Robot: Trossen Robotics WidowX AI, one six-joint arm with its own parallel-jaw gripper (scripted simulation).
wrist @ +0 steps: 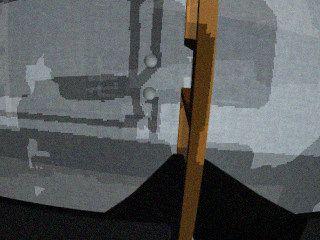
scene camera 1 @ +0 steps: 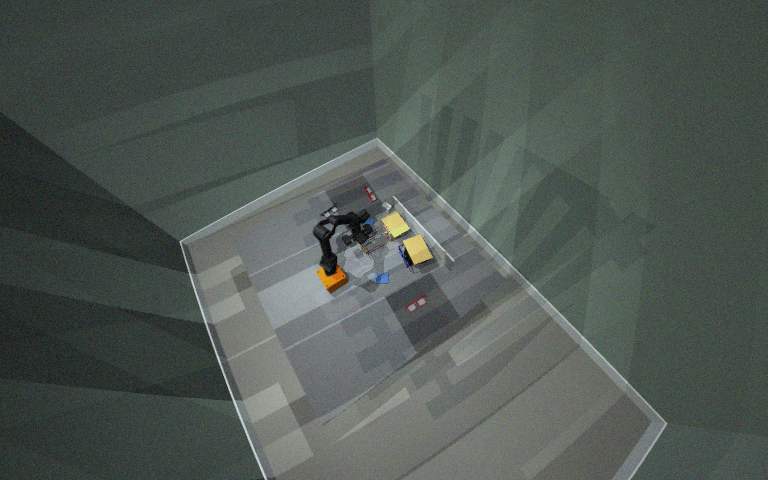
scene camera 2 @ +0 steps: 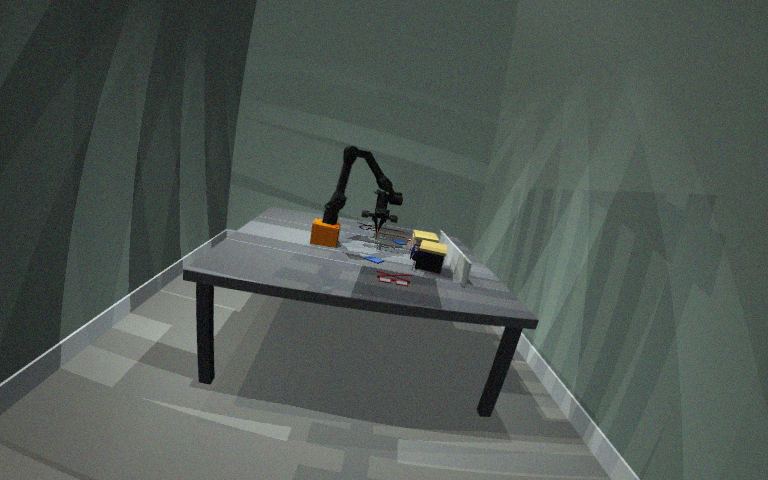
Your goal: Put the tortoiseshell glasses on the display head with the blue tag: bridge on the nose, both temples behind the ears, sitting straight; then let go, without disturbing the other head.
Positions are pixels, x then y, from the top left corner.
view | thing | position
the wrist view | my gripper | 184, 165
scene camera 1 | white upright panel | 435, 246
